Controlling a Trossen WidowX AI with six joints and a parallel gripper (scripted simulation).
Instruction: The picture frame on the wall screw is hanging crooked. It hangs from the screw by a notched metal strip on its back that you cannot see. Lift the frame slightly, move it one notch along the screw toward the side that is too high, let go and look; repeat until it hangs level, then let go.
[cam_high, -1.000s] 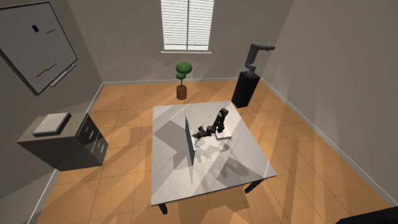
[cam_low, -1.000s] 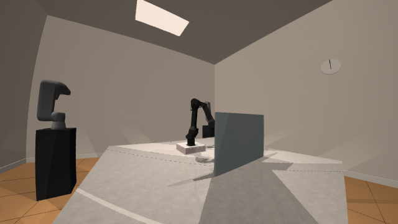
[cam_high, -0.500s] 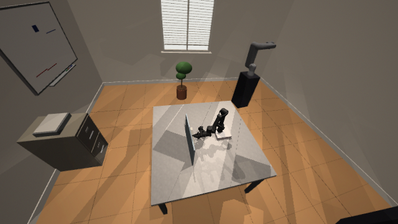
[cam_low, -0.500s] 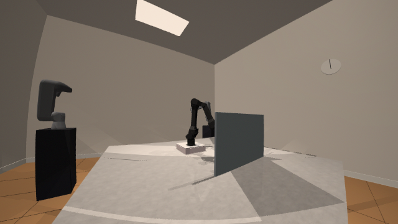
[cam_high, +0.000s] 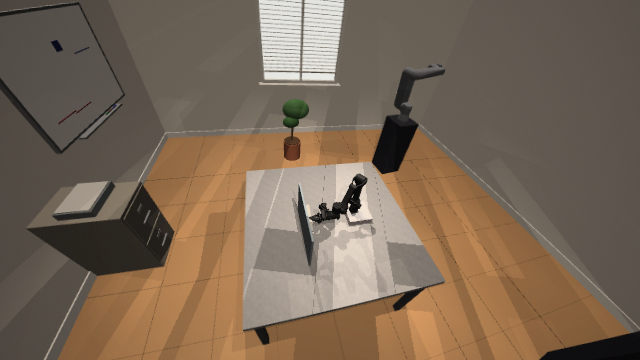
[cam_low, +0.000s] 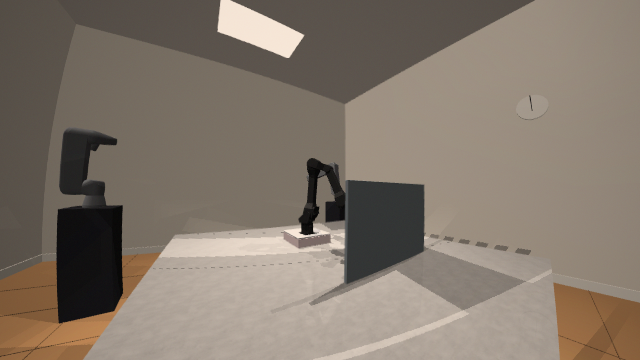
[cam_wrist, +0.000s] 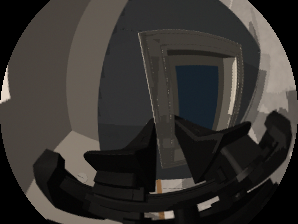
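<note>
The picture frame is 50 mm below my gripper tip and 30 mm to the right of it. Round my gripper tip: grey wall panel: 60 mm below, 20 mm to the right, 10 mm ahead.
</note>
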